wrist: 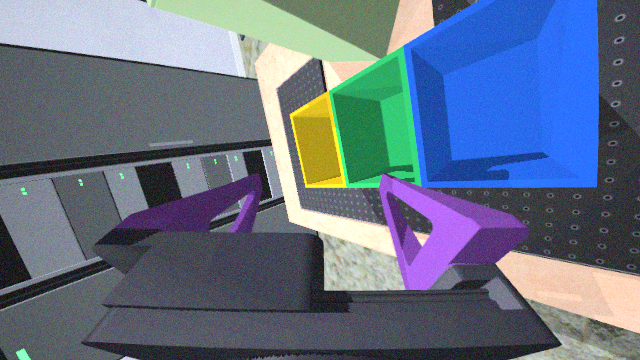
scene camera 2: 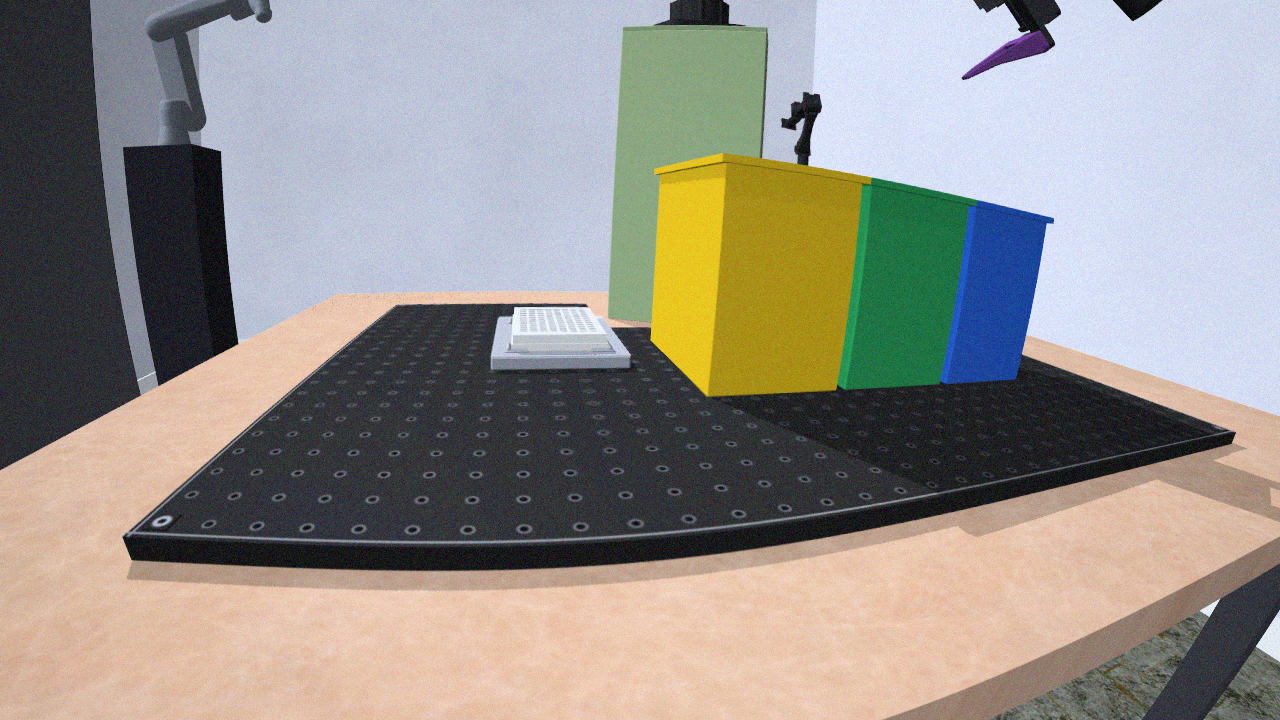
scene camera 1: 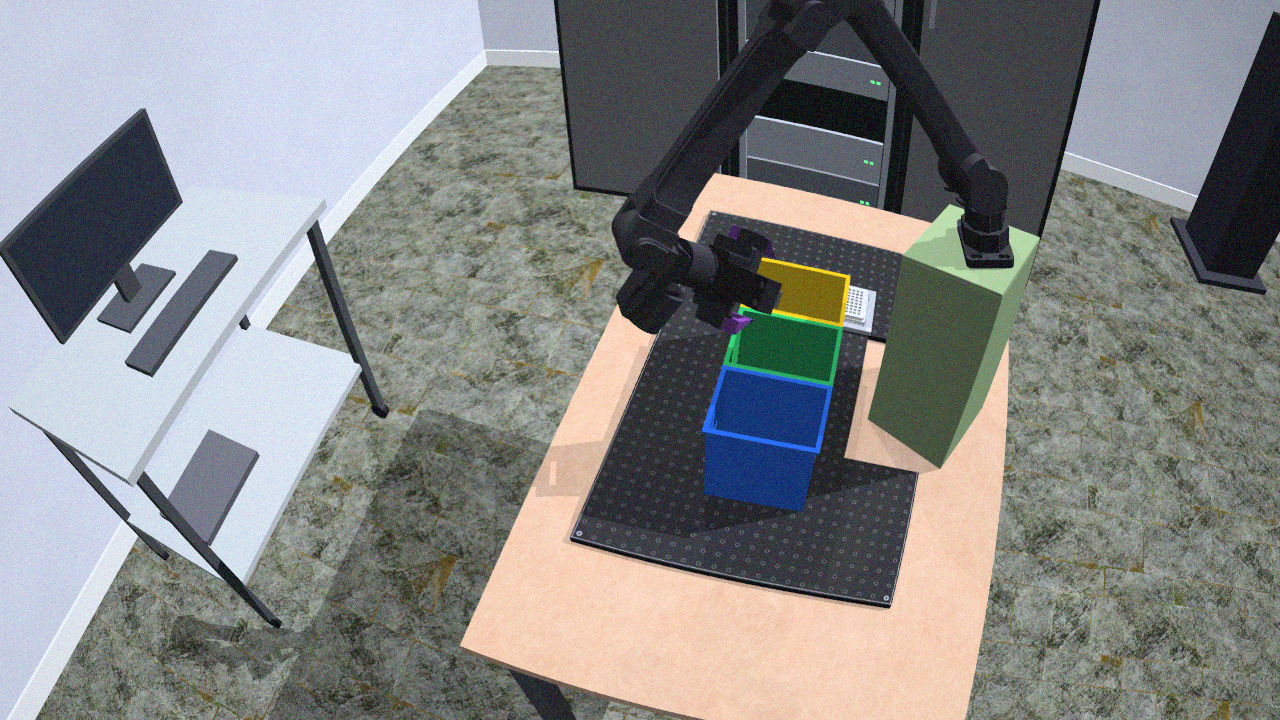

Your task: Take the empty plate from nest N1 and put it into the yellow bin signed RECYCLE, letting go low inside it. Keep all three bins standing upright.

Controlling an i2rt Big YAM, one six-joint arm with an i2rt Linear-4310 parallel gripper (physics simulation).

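Places are measured from the arm's base along level axes (x ahead, y left, z up), in centimetres.
Pixels of known places: gripper, between the fingertips: (wrist: 320,180) (scene camera 2: 935,37); arm's base, origin of its link: (scene camera 2: 699,35) (scene camera 1: 985,246).
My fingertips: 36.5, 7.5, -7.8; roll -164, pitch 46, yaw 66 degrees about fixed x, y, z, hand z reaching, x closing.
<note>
Ahead of a thing's pixels: the offset from my fingertips to its middle, as dx, dy, dz. Level surfaces: height alone.
The white plate {-15.3, -31.8, -31.8} (scene camera 1: 857,302) (scene camera 2: 556,324) with a grid of wells sits flat in a light grey nest {-15.3, -31.8, -32.9} (scene camera 2: 559,362) beside the yellow bin {-6.3, -16.6, -24.7} (scene camera 1: 805,291) (scene camera 2: 778,286) (wrist: 317,150). No label shows on the nest and no RECYCLE sign shows. The green bin {-4.6, -3.7, -24.7} (scene camera 1: 787,349) (scene camera 2: 913,286) (wrist: 372,125) and blue bin {-2.9, +9.2, -24.7} (scene camera 1: 760,465) (scene camera 2: 998,295) (wrist: 500,115) stand upright in a row with the yellow one. My gripper (scene camera 1: 739,277) (wrist: 320,180) is open and empty, high above the bins' side away from the pedestal. In scene camera 2 one purple finger shows at the top right.
A tall light green pedestal (scene camera 1: 939,358) (scene camera 2: 689,116) (wrist: 320,30) carries the arm, close to the nest and bins. A black perforated board {dz -33.6} (scene camera 1: 662,501) (scene camera 2: 384,483) (wrist: 612,210) lies under the bins and nest on the table {dz -34.9} (scene camera 1: 698,662) (scene camera 2: 537,644). Dark server cabinets (scene camera 1: 644,98) stand behind the table.
</note>
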